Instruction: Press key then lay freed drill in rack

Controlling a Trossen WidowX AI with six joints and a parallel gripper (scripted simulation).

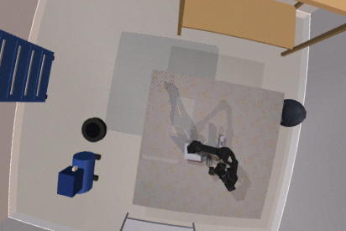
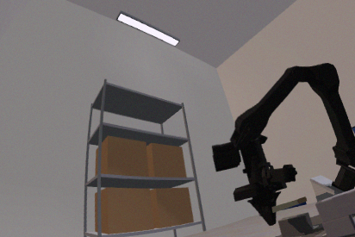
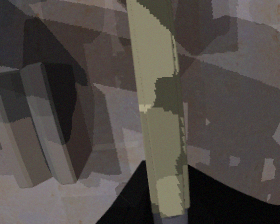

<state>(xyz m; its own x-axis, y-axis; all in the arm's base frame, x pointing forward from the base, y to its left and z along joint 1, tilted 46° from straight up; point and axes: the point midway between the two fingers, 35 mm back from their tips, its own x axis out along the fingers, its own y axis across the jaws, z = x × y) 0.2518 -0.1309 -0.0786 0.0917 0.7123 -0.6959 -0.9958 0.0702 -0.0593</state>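
My gripper tip is 4 cm to the right of the drill and 4 cm below it. Also, from my gripper tip: dark grey block (20 cm to the left, 1 cm ahead, 1 cm above); then blue-grey key (23 cm to the left, 1 cm ahead, 1 cm above); then rack (7 cm behind, 3 cm to the left, 2 cm below).
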